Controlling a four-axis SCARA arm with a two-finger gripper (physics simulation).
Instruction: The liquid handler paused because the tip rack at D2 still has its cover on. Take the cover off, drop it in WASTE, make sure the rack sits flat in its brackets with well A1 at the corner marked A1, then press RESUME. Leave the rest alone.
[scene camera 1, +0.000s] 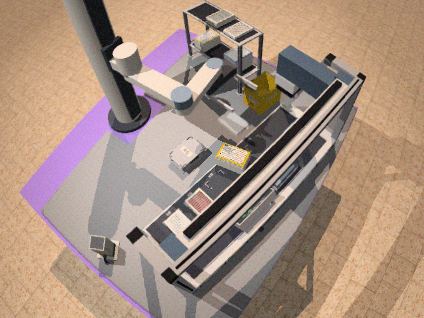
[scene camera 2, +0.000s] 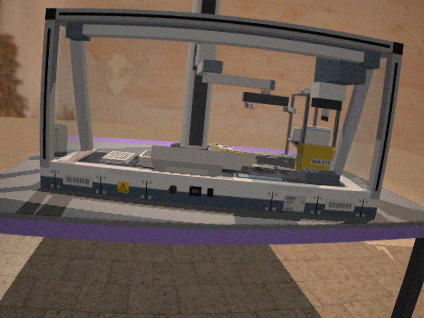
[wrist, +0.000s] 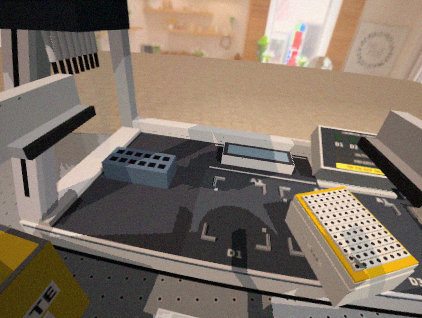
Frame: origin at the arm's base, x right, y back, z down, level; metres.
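Where they show: gripper, fingertip midpoint: (scene camera 1: 245, 99) (scene camera 2: 273, 108) (wrist: 227, 109); arm's base, link origin: (scene camera 1: 129, 114).
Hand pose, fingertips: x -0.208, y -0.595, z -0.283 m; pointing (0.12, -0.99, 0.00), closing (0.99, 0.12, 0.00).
Each offset is from my fingertips to the top centre of the thing. "spot": to the spot under its first point.
My gripper (scene camera 1: 235, 93) (scene camera 2: 268, 107) (wrist: 227, 109) is open and empty, raised beside the yellow WASTE bin {dz +0.135, dx -0.234, dy +0.031 m} (scene camera 1: 262, 95) (scene camera 2: 315, 156) (wrist: 55, 280). The yellow-rimmed tip rack {dz +0.146, dx +0.179, dy -0.053 m} (scene camera 1: 233, 155) (scene camera 2: 225, 148) (wrist: 355, 235) stands uncovered at D2. It looks tilted and turned against its brackets; which corner is A1 cannot be read. The clear cover is not between the fingers. A pale flat piece {dz +0.245, dx -0.021, dy +0.076 m} (scene camera 1: 234, 121) below the gripper may be the cover, but this is unclear; the bin's inside is hidden. The control panel {spot: dz +0.151, dx +0.289, dy -0.231 m} (wrist: 350, 150) shows partly behind the right finger; RESUME is not readable.
A blue block with square holes {spot: dz +0.183, dx -0.110, dy -0.185 m} (wrist: 140, 167) and a pale trough {dz +0.196, dx +0.116, dy -0.272 m} (wrist: 257, 157) sit on the deck. The gantry beam (scene camera 1: 265, 157) (scene camera 2: 225, 42) spans the deck. A shelf rack {spot: dz +0.085, dx -0.211, dy +0.152 m} (scene camera 1: 240, 70) stands behind the bin. A pale box {dz +0.214, dx +0.248, dy +0.154 m} (scene camera 1: 187, 152) stands behind the deck.
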